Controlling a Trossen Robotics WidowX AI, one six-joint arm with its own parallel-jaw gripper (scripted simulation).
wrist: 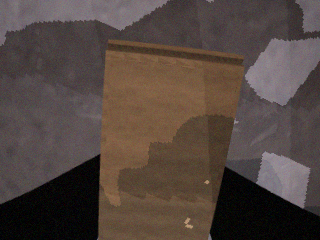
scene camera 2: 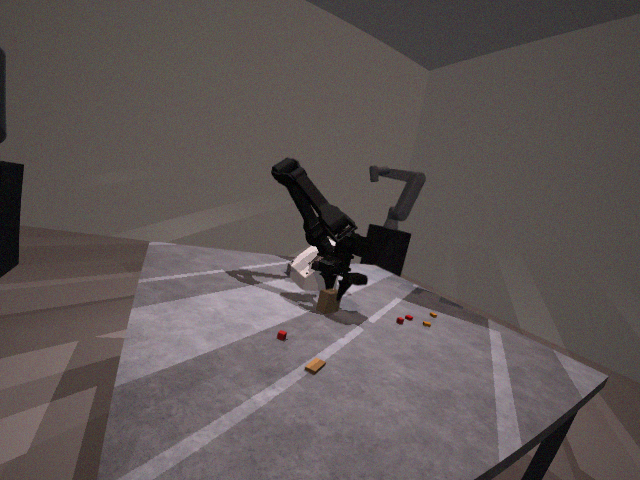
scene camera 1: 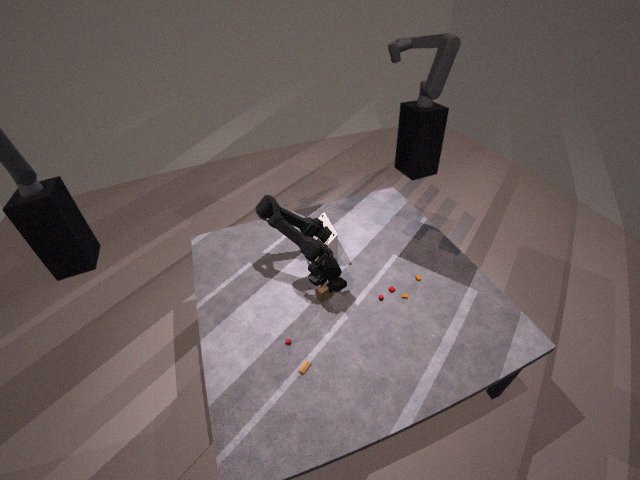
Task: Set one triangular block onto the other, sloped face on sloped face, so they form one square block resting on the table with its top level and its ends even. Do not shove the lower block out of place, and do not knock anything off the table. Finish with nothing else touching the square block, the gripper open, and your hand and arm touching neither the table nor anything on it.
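In scene camera 2 I can see my gripper (scene camera 2: 332, 298). My gripper is there in the wrist view (wrist: 156, 166) too, and what it carries is a tan wooden triangular block (wrist: 167, 124). That same view also gives me another tan wooden triangular block (wrist: 139, 46).
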